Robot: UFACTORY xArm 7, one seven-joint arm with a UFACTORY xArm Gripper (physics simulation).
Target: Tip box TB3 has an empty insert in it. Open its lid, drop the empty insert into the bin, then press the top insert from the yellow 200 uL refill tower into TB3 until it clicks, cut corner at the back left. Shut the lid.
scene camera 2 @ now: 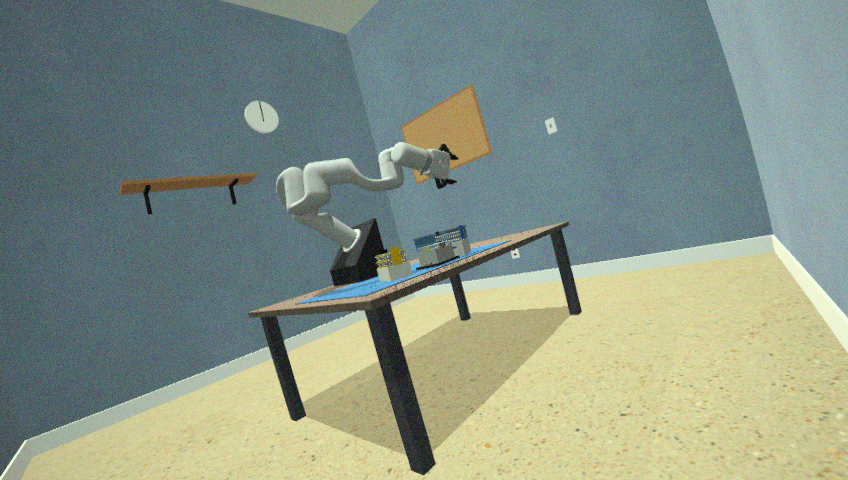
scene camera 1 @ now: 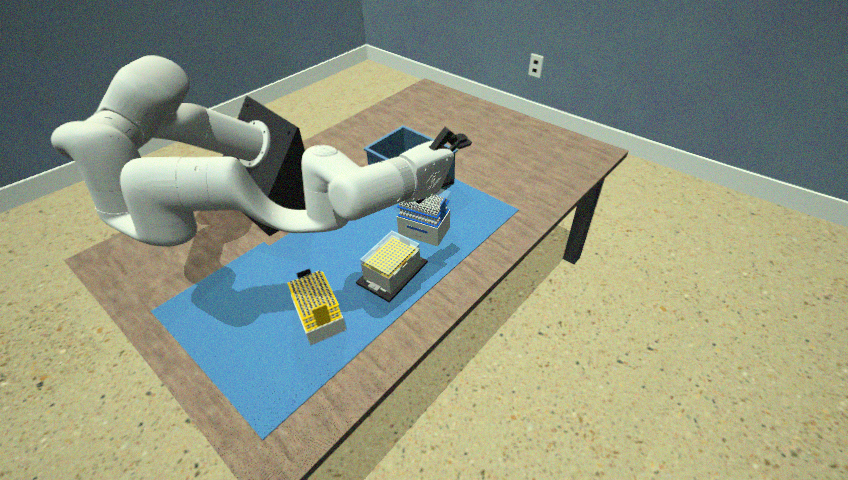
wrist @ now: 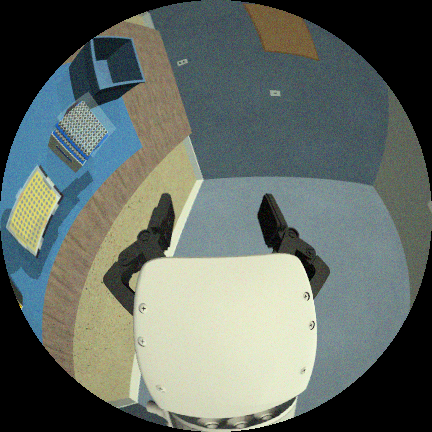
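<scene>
A tip box with a yellow insert (scene camera 1: 389, 261) (scene camera 2: 436, 254) (wrist: 35, 210) sits on a dark base; its clear lid looks shut. Its label is not readable, so I cannot confirm it is TB3. The yellow refill tower (scene camera 1: 315, 297) (scene camera 2: 393, 266) stands near the mat's left part in scene camera 1, on a pale base. The blue bin (scene camera 1: 378, 155) (wrist: 82, 75) stands at the far end, partly hidden by the arm in scene camera 1. My gripper (scene camera 1: 459, 162) (scene camera 2: 455, 169) (wrist: 217, 203) is open and empty, high above the table's far half, pointing sideways.
A pale box with blue layers and a pale perforated top (scene camera 1: 423, 223) (wrist: 80, 132) stands between the tip box and the bin. The blue mat (scene camera 1: 238, 368) lies on the wooden table (scene camera 1: 535, 142). The arm's black mount (scene camera 1: 270, 142) (scene camera 2: 371, 243) stands at the table's rear side.
</scene>
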